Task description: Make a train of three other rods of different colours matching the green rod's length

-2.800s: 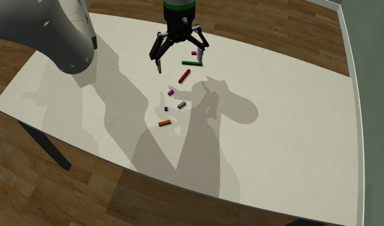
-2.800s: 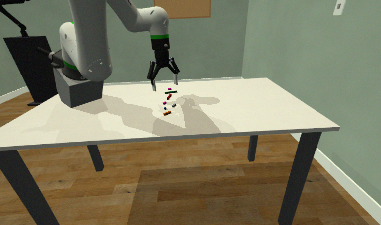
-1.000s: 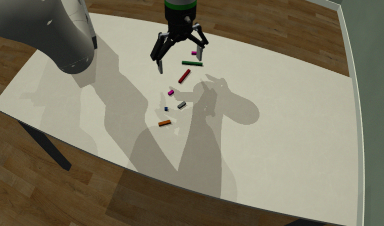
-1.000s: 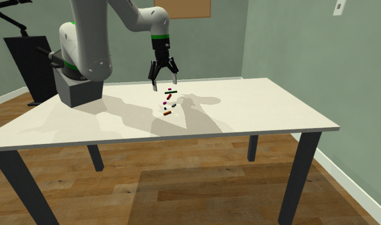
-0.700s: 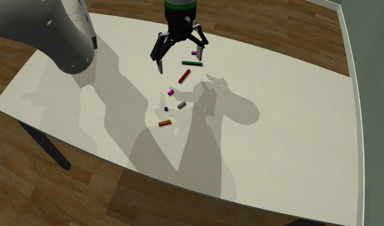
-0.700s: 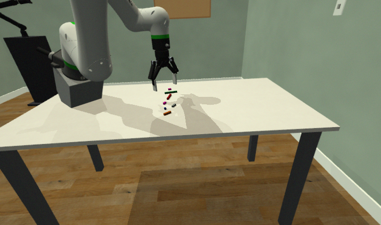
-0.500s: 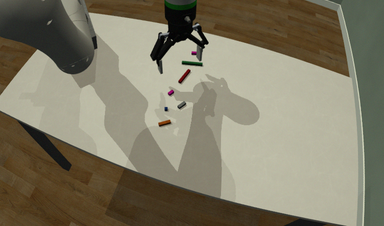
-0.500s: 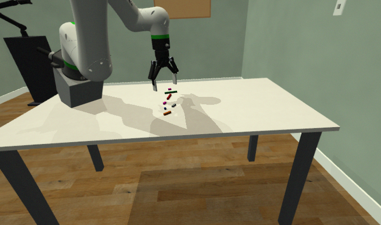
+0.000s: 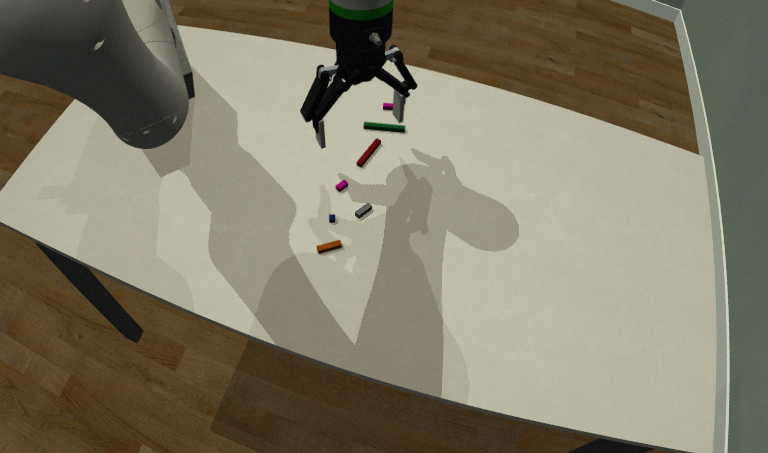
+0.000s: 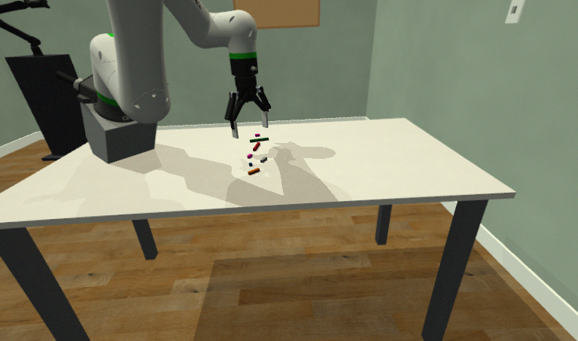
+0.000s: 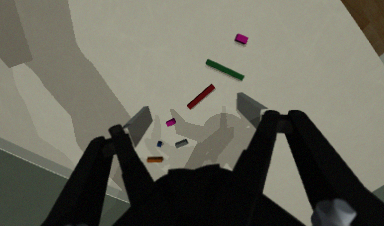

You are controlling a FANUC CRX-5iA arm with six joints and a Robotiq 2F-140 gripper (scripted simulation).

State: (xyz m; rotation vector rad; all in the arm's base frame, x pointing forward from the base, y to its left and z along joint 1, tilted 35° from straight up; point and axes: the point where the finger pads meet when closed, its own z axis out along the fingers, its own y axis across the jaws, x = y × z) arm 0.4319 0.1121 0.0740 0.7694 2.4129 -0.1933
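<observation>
The small blue rod lies 150 mm to the right of my hand, 70 mm below it and 20 mm ahead of it. Round my hand: grey rod: 110 mm to the right, 70 mm below, 60 mm ahead; then green rod: 80 mm to the left, 70 mm below, 10 mm ahead; then red rod: 70 mm below, 10 mm to the left, 10 mm ahead.
</observation>
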